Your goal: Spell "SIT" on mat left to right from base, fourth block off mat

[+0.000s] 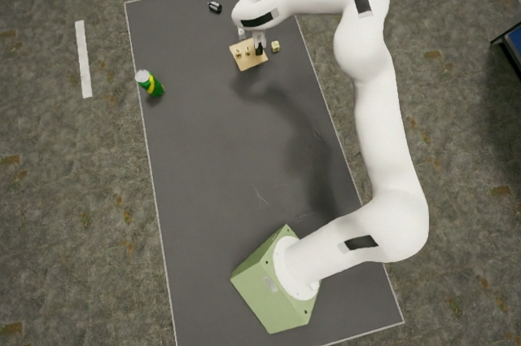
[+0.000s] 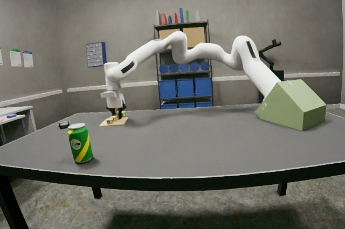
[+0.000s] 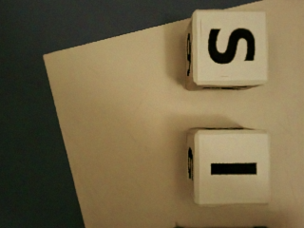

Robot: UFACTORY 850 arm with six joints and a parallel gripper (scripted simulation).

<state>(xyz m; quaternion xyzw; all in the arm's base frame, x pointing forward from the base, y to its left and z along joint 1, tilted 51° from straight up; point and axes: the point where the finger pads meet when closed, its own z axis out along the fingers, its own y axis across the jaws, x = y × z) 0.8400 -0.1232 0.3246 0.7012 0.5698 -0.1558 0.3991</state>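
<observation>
My gripper is now 50 mm to the right of the tan mat, 20 mm above it and 10 mm short of it. Also, from my hand: small black object: 320 mm ahead, 70 mm to the left, 10 mm below; yellow can: 500 mm to the left, 50 mm ahead, 40 mm above.
</observation>
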